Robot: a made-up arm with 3 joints.
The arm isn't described. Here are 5 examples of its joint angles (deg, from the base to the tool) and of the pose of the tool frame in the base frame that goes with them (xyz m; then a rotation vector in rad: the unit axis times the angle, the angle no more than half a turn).
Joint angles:
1: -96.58 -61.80 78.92
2: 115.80 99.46 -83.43
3: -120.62 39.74 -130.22
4: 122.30 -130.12 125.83
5: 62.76 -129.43 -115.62
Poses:
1: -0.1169 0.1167 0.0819 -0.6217 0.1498 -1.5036
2: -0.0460 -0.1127 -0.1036 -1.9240 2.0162 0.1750
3: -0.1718 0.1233 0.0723 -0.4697 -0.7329 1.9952
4: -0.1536 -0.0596 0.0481 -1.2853 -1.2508 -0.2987
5: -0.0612 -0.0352 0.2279 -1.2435 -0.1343 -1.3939
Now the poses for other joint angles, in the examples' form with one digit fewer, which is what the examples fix.
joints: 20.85 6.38 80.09
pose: -0.043 -0.051 0.143 0.225 1.360 0.345
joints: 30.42 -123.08 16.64
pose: -0.156 -0.078 0.232 0.617 0.738 -2.057
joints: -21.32 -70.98 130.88
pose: -0.143 0.012 0.088 1.138 1.704 -0.933
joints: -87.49 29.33 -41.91
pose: -0.146 0.209 0.102 -1.238 -0.191 0.908
